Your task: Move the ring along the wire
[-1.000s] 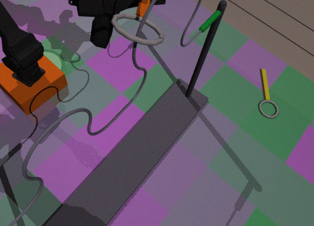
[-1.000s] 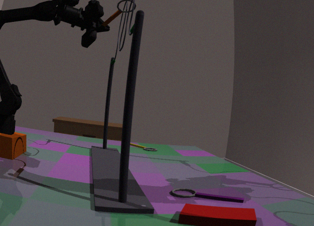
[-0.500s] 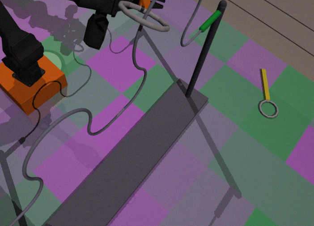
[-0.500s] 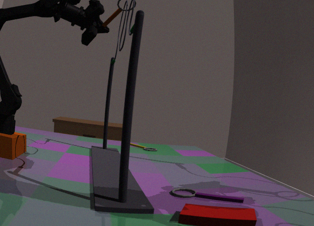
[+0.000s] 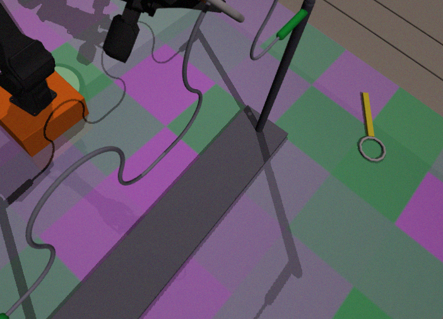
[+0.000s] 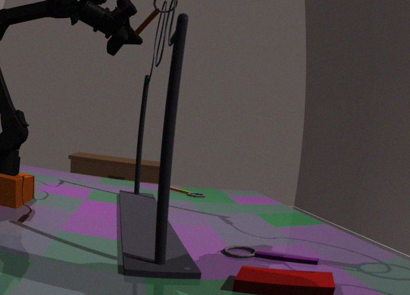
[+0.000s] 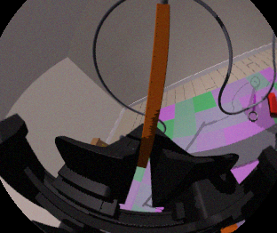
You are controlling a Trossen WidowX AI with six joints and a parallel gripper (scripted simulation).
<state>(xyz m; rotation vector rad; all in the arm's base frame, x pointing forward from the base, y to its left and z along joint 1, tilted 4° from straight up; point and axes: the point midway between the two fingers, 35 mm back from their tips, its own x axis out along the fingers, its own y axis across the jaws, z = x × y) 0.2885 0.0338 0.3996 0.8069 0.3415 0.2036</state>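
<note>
The orange-handled ring is 10 mm ahead of my gripper tip, 60 mm to the right of it and 60 mm above it. From my gripper tip the other things lie so: red block 130 mm ahead, 540 mm to the right, 430 mm below; purple-handled ring 180 mm ahead, 400 mm to the right, 440 mm below; yellow-handled ring 280 mm ahead, 300 mm to the left, 440 mm below.
</note>
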